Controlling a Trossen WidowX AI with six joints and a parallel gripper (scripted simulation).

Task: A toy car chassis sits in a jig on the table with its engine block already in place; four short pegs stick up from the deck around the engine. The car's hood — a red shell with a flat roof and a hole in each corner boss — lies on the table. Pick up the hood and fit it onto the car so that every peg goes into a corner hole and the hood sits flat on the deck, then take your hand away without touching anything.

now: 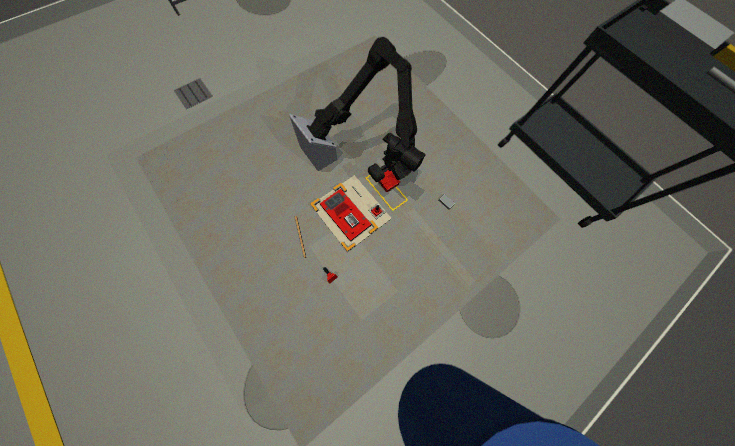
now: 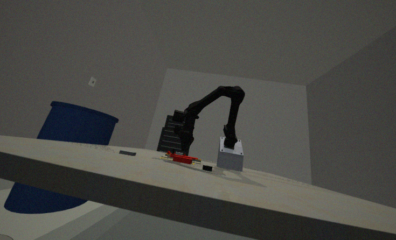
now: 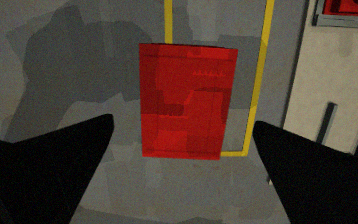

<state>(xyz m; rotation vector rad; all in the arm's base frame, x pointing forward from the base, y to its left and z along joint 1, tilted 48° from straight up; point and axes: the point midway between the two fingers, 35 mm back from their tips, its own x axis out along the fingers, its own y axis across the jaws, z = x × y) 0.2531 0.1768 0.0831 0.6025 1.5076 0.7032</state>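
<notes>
My gripper tip is now 40 mm above the red hood. Also, from my gripper tip: grey engine block: 230 mm to the right, 80 mm ahead, 30 mm below; thin orange rod: 430 mm to the right, 50 mm below, 30 mm ahead.
</notes>
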